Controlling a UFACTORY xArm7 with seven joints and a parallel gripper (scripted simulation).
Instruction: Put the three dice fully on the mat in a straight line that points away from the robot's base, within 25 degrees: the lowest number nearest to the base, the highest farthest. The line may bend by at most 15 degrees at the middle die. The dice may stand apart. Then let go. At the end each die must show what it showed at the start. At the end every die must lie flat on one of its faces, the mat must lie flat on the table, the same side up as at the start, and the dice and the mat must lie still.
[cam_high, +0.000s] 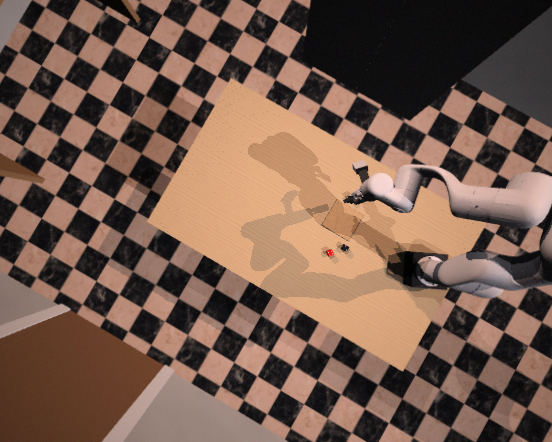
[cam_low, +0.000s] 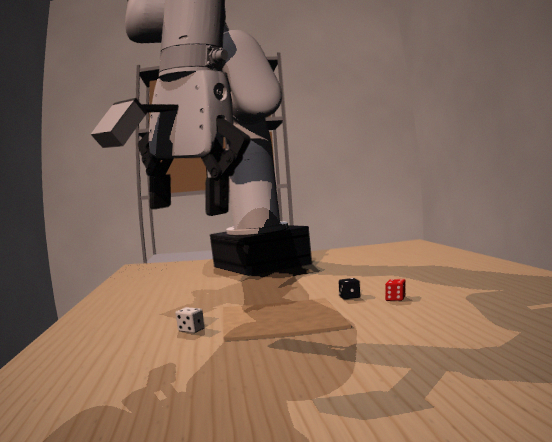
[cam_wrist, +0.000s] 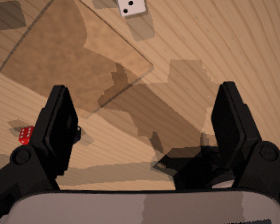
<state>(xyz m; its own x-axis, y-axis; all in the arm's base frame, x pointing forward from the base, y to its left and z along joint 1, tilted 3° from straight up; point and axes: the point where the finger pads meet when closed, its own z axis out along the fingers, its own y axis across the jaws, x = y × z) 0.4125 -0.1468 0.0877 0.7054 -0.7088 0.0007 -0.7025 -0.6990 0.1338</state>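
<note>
Now: the white die 14 cm below my hand, 1 cm to the right of it and 1 cm ahead of it. The rest, counted from my hand: thin mat 15 cm below, 10 cm to the left; red die 26 cm to the left, 14 cm below, 1 cm behind; black die 21 cm to the left, 14 cm below, 6 cm behind.
</note>
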